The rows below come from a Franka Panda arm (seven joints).
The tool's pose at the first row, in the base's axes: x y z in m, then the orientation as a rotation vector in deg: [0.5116 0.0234 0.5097 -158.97 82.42 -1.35]
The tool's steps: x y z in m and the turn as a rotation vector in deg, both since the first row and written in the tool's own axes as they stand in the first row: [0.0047 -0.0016 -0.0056 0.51 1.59 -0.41]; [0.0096 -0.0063 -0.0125 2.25 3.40 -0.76]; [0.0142 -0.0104 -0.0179 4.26 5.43 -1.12]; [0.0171 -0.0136 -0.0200 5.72 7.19 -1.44]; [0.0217 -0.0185 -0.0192 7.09 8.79 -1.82]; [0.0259 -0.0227 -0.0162 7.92 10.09 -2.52]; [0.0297 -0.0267 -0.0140 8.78 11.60 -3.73]
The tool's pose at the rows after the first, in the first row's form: [0.5155 0.0204 0.5154 -159.47 81.98 -3.93]; [0.5220 0.0191 0.5224 -158.97 81.14 -7.67]; [0.5279 0.0177 0.5279 -158.25 80.17 -11.87]; [0.5321 0.0171 0.5301 -157.80 79.41 -15.29]; [0.5388 0.0162 0.5294 -157.37 78.56 -18.41]; [0.5447 0.0152 0.5265 -157.49 77.43 -20.76]; [0.5502 0.0144 0.5244 -157.94 75.59 -23.42]
